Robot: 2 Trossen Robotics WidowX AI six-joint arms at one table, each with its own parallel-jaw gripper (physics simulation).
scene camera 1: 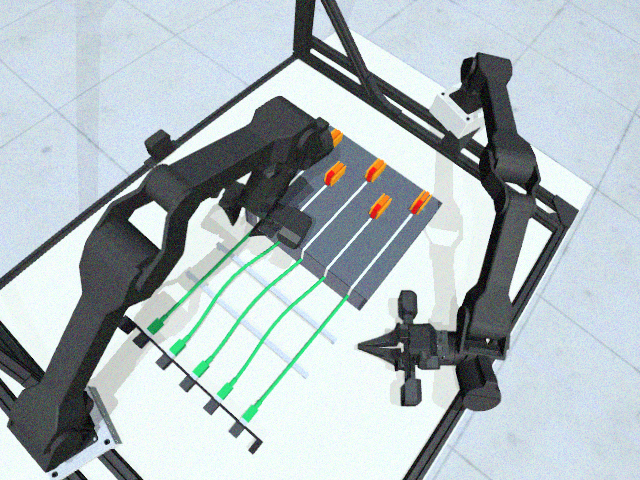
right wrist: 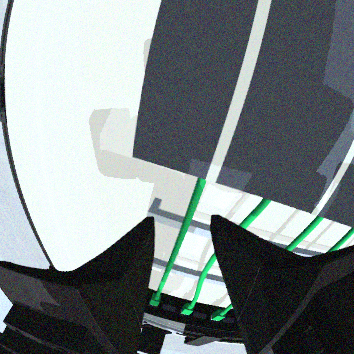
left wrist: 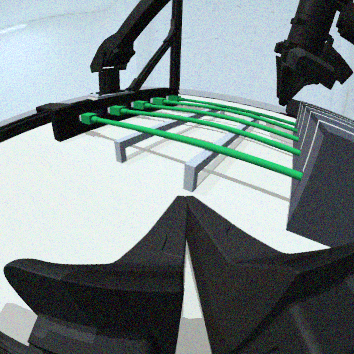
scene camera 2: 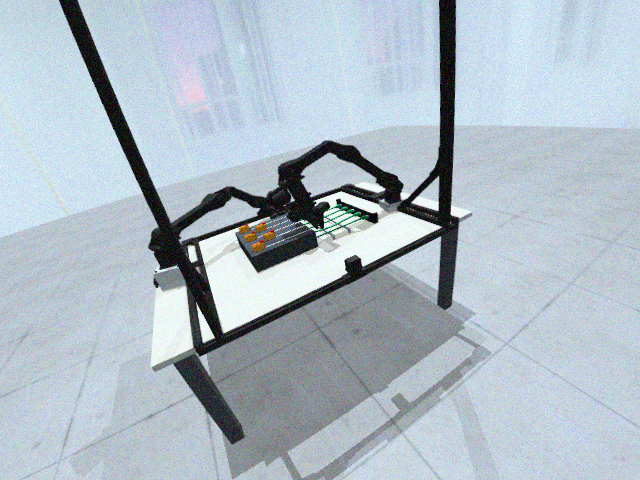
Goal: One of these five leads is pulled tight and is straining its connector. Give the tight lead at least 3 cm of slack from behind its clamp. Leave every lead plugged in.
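Seen in the pictures: left gripper, fingertip midpoint: (scene camera 1: 357,346) (left wrist: 183,203); right gripper, fingertip midpoint: (scene camera 1: 242,229) (right wrist: 182,222) (left wrist: 279,101) (scene camera 2: 320,228); left arm's base at its link origin: (scene camera 1: 467,100) (scene camera 2: 170,263); right arm's base at its link origin: (scene camera 1: 70,432) (right wrist: 154,328) (left wrist: 109,92) (scene camera 2: 393,200).
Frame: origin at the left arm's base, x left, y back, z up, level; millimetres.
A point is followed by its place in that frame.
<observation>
Five green leads run from the black connector rail to the grey block. In scene camera 1 the leftmost lead (scene camera 1: 206,276) @(x 46, y -670, z -50 mm) (right wrist: 180,236) @(x 29, y -619, z -49 mm) and rightmost lead (scene camera 1: 310,341) @(x 238, y -581, z -50 mm) (left wrist: 220,149) @(x 229, y -542, z -51 mm) look nearly straight; the three between, such as the middle lead (scene camera 1: 242,312) @(x 137, y -651, z -50 mm), curve. All five connectors sit at the rail. My right gripper (scene camera 1: 244,227) @(x 13, y -577, z -21 mm) (scene camera 2: 317,225) @(x 13, y -577, z -21 mm) (right wrist: 182,222) @(x 13, y -577, z -21 mm) is partly open, holding nothing, above the block's edge near the leftmost lead, which shows between its fingertips in the right wrist view. My left gripper (scene camera 1: 360,346) @(x 288, y -518, z -58 mm) (left wrist: 183,203) @(x 288, y -518, z -58 mm) is shut and empty, right of the leads.
The grey block (scene camera 1: 369,242) @(x 157, y -404, z -11 mm) (right wrist: 195,75) @(x -19, y -511, z -10 mm) carries orange clamps with red levers, such as this clamp (scene camera 1: 420,202) @(x 151, y -289, z 20 mm); my right arm partly hides the far-left clamp (scene camera 1: 336,137) @(x -54, y -328, z 7 mm). Two pale bars (scene camera 1: 330,338) @(x 252, y -549, z -56 mm) (left wrist: 190,175) @(x 260, y -542, z -63 mm) cross under the leads. The connector rail (scene camera 1: 254,445) @(x 322, y -740, z -32 mm) (left wrist: 62,122) @(x 316, y -730, z -52 mm) stands opposite the block.
</observation>
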